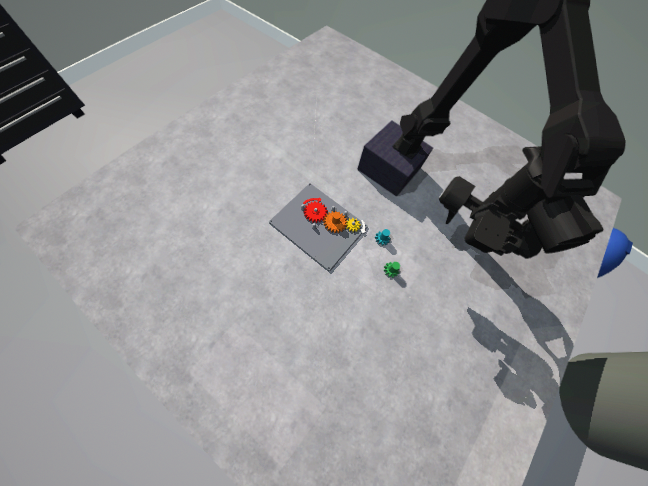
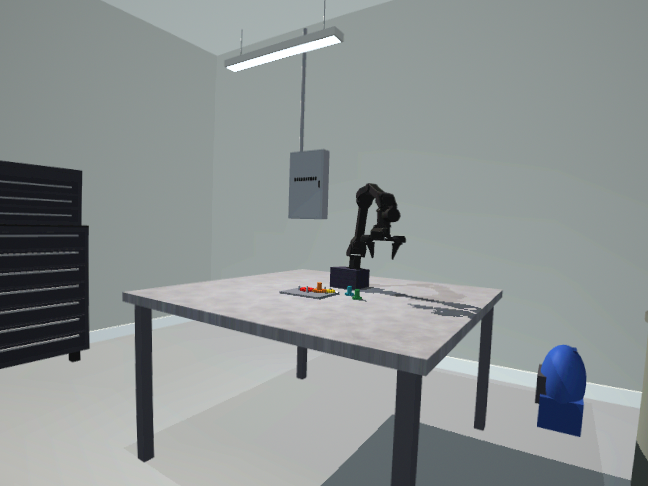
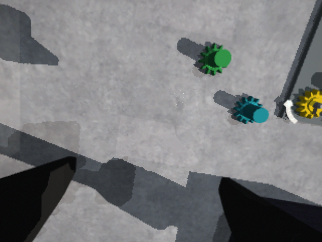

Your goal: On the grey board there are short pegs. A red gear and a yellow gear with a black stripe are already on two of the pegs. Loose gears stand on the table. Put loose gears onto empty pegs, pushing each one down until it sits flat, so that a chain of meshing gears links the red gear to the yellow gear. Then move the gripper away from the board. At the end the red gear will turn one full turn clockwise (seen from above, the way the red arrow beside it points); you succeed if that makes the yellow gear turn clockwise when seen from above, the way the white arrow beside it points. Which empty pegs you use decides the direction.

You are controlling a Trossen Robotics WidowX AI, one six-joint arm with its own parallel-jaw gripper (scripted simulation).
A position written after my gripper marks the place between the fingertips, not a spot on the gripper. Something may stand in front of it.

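Note:
My gripper [image 1: 465, 235] is open and it's holding nothing. You'd find the gripper in image 3 [image 3: 150, 173] too.

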